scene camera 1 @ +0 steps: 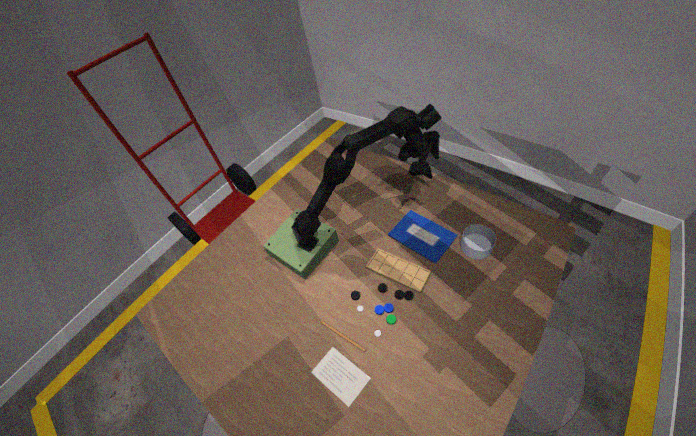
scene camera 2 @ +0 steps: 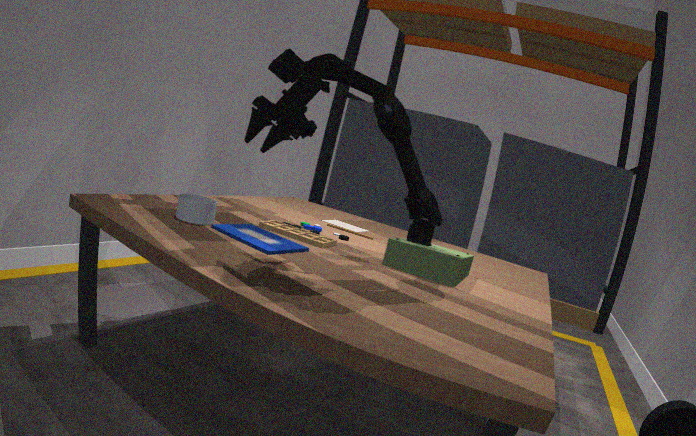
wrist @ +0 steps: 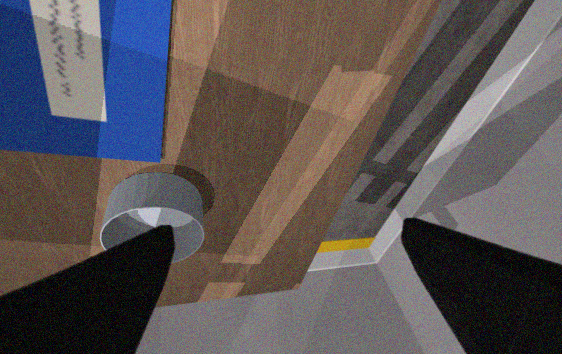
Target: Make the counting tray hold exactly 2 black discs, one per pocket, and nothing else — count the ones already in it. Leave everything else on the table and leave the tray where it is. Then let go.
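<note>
The wooden counting tray (scene camera 1: 399, 268) (scene camera 2: 328, 242) lies flat between the blue board and the loose discs; no disc shows in its pockets in scene camera 1. Several black discs lie on the table beside it: one (scene camera 1: 355, 295) stands apart at the left, one (scene camera 1: 382, 287) is near the tray, and two (scene camera 1: 399, 294) (scene camera 1: 408, 295) lie side by side. My gripper (scene camera 1: 433, 165) (scene camera 2: 255, 146) (wrist: 290, 232) is open and empty, high above the table, beyond the blue board and away from the tray. Neither tray nor discs show in the wrist view.
Two blue discs (scene camera 1: 379, 309) (scene camera 1: 388, 308), a green disc (scene camera 1: 391, 319) and two white discs (scene camera 1: 360, 308) (scene camera 1: 378, 333) lie near the black ones. A labelled blue board (scene camera 1: 400, 231) (wrist: 135, 100), a round container (scene camera 1: 478, 241) (scene camera 2: 195, 209) (wrist: 155, 195), a thin stick (scene camera 1: 343, 336) and paper (scene camera 1: 341, 376) are also there.
</note>
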